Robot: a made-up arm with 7 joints.
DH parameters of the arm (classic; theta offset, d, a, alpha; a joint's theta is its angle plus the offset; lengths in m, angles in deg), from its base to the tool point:
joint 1: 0 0.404 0 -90
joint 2: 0 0 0 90
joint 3: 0 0.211 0.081 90
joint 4: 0 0 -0.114 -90
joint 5: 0 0.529 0 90
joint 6: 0 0 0.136 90
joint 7: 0 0 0 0
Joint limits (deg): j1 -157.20..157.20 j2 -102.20..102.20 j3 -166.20..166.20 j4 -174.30..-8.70 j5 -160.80..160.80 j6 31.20..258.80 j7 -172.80..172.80
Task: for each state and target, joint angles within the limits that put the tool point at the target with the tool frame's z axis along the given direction. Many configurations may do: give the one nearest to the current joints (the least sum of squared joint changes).
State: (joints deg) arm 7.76 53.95 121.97 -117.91 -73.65 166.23 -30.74
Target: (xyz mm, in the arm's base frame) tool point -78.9 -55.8 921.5 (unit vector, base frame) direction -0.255 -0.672 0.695
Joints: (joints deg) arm 42.39 78.77 166.20 -131.95 -78.34 211.22 -30.74
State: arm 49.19 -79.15 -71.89 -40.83 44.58 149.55 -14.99
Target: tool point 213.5 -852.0 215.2 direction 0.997 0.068 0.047
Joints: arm 78.29 -94.97 -104.89 -42.84 17.39 115.39 -14.99
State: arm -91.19 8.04 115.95 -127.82 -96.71 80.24 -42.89
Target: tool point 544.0 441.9 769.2 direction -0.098 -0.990 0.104
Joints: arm -79.47 -2.32 126.17 -86.75 -100.21 38.32 -42.89
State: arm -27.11 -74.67 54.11 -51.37 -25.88 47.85 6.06
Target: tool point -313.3 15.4 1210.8 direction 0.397 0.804 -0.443
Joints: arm 23.14 -24.89 61.93 -10.71 -7.25 57.11 6.06
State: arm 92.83 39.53 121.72 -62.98 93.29 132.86 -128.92
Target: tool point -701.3 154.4 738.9 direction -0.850 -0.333 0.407
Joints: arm 124.97 43.08 86.88 -60.94 76.94 169.96 -128.92
